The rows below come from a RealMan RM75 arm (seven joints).
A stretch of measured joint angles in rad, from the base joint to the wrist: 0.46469, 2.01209, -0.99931, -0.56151, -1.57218, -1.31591, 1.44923; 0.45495, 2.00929, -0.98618, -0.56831, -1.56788, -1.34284, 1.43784; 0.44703, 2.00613, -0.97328, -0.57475, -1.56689, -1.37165, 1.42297; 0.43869, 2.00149, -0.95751, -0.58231, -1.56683, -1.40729, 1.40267; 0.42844, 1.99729, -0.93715, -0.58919, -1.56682, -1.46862, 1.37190; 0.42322, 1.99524, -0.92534, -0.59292, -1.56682, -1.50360, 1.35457; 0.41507, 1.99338, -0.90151, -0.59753, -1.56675, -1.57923, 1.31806; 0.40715, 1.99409, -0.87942, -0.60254, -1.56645, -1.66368, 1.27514
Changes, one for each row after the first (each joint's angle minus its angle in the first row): -0.00974, -0.00280, 0.01313, -0.00680, 0.00430, -0.02693, -0.01139; -0.01766, -0.00596, 0.02603, -0.01324, 0.00529, -0.05574, -0.02626; -0.02600, -0.01060, 0.04180, -0.02080, 0.00535, -0.09138, -0.04656; -0.03625, -0.01480, 0.06216, -0.02768, 0.00536, -0.15271, -0.07733; -0.04147, -0.01685, 0.07397, -0.03141, 0.00536, -0.18769, -0.09466; -0.04962, -0.01871, 0.09780, -0.03602, 0.00543, -0.26332, -0.13117; -0.05754, -0.01800, 0.11989, -0.04103, 0.00573, -0.34777, -0.17409
